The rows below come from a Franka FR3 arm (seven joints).
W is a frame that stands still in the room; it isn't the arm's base.
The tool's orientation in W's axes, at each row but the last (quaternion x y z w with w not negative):
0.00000, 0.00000, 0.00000, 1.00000
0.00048, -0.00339, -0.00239, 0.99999
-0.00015, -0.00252, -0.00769, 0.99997
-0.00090, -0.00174, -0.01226, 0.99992
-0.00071, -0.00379, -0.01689, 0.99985
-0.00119, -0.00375, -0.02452, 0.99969
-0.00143, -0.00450, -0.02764, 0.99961
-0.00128, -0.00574, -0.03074, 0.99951
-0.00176, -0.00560, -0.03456, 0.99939
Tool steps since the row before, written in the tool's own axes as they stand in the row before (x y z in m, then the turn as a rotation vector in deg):
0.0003, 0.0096, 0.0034, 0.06, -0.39, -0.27
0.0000, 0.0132, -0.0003, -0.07, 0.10, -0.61
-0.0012, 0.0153, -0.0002, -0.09, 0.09, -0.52
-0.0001, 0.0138, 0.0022, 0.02, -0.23, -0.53
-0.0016, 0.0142, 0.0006, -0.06, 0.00, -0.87
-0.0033, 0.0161, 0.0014, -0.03, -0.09, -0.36
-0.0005, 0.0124, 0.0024, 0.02, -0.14, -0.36
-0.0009, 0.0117, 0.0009, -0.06, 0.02, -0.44
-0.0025, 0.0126, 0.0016, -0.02, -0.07, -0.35
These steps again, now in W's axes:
0.0003, 0.0096, 0.0034, 0.06, -0.39, -0.27
0.0001, 0.0132, -0.0003, -0.07, 0.10, -0.61
-0.0010, 0.0153, -0.0002, -0.09, 0.09, -0.52
0.0002, 0.0138, 0.0022, 0.02, -0.23, -0.53
-0.0011, 0.0142, 0.0006, -0.05, 0.00, -0.87
-0.0025, 0.0162, 0.0013, -0.03, -0.09, -0.36
0.0002, 0.0124, 0.0024, 0.02, -0.14, -0.36
-0.0002, 0.0117, 0.0009, -0.05, 0.02, -0.44
-0.0016, 0.0127, 0.0015, -0.02, -0.07, -0.35

